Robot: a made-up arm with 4 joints. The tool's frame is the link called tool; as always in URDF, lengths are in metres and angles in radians. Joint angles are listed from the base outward.
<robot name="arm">
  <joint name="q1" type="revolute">
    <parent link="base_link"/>
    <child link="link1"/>
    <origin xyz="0 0 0.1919" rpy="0 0 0"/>
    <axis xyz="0 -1 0"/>
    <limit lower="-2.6" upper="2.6"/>
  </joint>
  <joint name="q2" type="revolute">
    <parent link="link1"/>
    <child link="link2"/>
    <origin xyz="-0.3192 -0.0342 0.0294" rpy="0 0 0"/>
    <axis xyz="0 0 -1"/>
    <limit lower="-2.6" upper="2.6"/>
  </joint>
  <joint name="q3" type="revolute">
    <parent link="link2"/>
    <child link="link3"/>
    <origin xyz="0.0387 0.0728 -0.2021" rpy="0 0 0"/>
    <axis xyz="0 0 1"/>
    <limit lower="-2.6" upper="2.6"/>
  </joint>
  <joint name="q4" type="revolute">
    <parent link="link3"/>
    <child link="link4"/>
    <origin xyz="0.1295 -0.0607 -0.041" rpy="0 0 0"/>
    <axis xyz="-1 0 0"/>
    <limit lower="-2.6" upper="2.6"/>
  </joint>
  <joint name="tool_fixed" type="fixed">
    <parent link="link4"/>
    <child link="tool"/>
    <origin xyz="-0.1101 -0.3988 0.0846" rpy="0 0 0"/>
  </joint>
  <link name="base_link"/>
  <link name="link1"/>
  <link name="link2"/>
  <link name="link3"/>
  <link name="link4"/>
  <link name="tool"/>
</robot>
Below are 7 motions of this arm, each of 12 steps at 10 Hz.
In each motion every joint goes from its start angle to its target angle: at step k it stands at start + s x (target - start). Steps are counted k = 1, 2, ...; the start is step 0. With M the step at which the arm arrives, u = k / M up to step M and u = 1 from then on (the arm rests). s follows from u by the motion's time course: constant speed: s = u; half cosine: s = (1 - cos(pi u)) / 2; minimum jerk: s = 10 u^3 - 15 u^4 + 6 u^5.
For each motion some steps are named. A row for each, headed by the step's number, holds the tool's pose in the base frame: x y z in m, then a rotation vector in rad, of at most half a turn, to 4 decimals.
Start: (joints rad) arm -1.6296 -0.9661 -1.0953 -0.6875
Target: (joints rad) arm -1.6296 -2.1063 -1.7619 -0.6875
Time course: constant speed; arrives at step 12
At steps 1, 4, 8, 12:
1: -0.3782 -0.3875 0.5972 0.4538 1.5273 -0.6208
4: -0.3801 -0.4021 0.5649 0.5492 1.5684 -0.5376
8: -0.3831 -0.4189 0.5147 0.6759 1.6176 -0.4230
12: -0.3866 -0.4293 0.4557 0.8020 1.6603 -0.3042

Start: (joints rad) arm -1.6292 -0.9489 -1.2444 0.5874
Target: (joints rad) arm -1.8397 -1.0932 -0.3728 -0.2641
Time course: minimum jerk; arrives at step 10
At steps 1, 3, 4, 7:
1: 0.1017 -0.2995 0.6223 -0.6753 1.6519 0.2580
3: 0.0712 -0.3439 0.5749 -0.4467 1.6593 0.2765
4: 0.0321 -0.3747 0.5191 -0.2141 1.6759 0.2885
7: -0.1509 -0.3520 0.3329 0.5883 1.7852 0.2852

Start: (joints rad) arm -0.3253 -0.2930 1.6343 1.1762
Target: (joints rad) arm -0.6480 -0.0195 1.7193 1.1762
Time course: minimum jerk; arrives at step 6
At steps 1, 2, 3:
1: -0.1094 0.1113 0.4283 -0.4725 -0.8729 1.7196
2: -0.0905 0.1064 0.4318 -0.4411 -0.8118 1.7028
3: -0.0593 0.0977 0.4348 -0.3913 -0.7084 1.6757

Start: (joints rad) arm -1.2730 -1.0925 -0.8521 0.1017
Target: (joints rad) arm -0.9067 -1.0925 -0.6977 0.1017
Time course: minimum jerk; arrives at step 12
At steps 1, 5, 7, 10, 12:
1: -0.1559 -0.3976 0.3949 0.0659 1.2512 0.2715
5: -0.1707 -0.3903 0.3533 0.0785 1.1215 0.3181
7: -0.1776 -0.3828 0.3160 0.0845 1.0050 0.3614
10: -0.1785 -0.3742 0.2793 0.0855 0.8872 0.4066
12: -0.1783 -0.3732 0.2752 0.0853 0.8737 0.4118

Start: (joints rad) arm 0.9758 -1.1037 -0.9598 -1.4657
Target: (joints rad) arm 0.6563 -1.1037 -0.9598 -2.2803
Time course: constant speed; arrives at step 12
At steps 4, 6, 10, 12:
4: 0.2573 -0.0413 -0.4658 1.5511 -0.5119 0.8384
6: 0.2155 0.0134 -0.4834 1.6944 -0.4266 0.8416
10: 0.1144 0.1197 -0.4935 1.9845 -0.2610 0.8250
12: 0.0580 0.1694 -0.4847 2.1310 -0.1818 0.8051

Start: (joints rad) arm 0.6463 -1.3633 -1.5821 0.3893
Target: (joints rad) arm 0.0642 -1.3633 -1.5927 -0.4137
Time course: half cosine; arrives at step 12
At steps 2, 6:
2: -0.3703 -0.3851 -0.0685 -0.2573 -0.5623 -0.3115
6: -0.3902 -0.4346 -0.0958 0.0518 -0.3551 -0.2196

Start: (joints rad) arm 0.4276 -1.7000 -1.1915 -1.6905
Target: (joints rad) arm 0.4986 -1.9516 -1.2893 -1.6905
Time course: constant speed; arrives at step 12
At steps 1, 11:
1: -0.0408 -0.0813 -0.5099 1.5097 0.1137 0.7275
11: 0.0052 -0.0892 -0.5087 1.4345 0.1763 0.8531

